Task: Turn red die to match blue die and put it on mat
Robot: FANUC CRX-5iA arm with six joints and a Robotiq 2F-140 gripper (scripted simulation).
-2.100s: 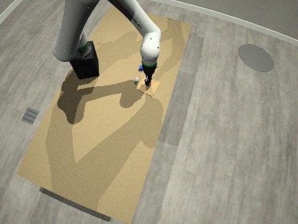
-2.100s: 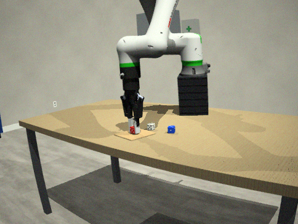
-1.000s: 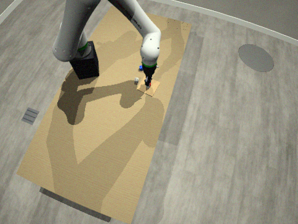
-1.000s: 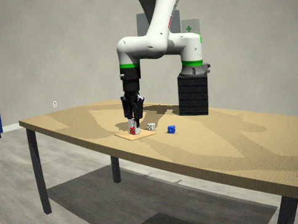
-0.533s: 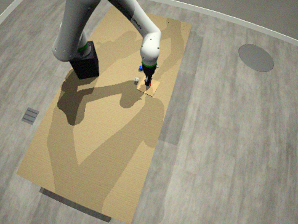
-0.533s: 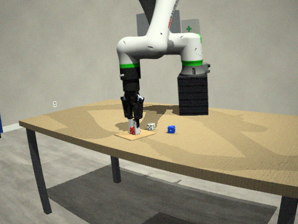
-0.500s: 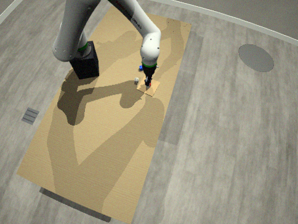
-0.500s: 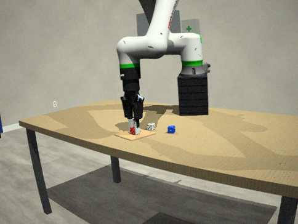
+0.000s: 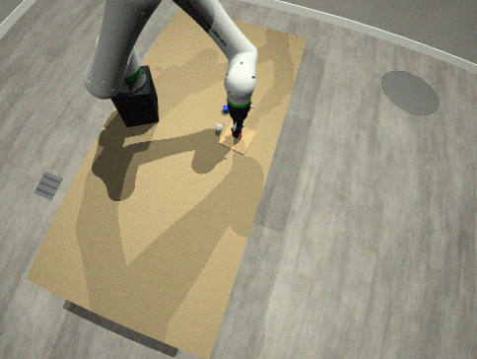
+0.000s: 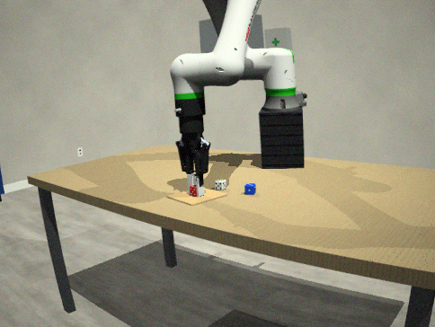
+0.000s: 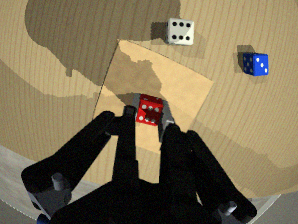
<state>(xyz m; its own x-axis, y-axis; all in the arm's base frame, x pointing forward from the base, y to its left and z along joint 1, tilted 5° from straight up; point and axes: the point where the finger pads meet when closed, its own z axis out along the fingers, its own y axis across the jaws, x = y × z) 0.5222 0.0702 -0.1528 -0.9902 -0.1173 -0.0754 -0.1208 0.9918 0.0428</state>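
The red die is 2 cm below my hand. The rest, counted from my hand: blue die: 12 cm behind, 12 cm to the left, 2 cm below; tan mat: 4 cm below; white die: 11 cm behind, 2 cm below.
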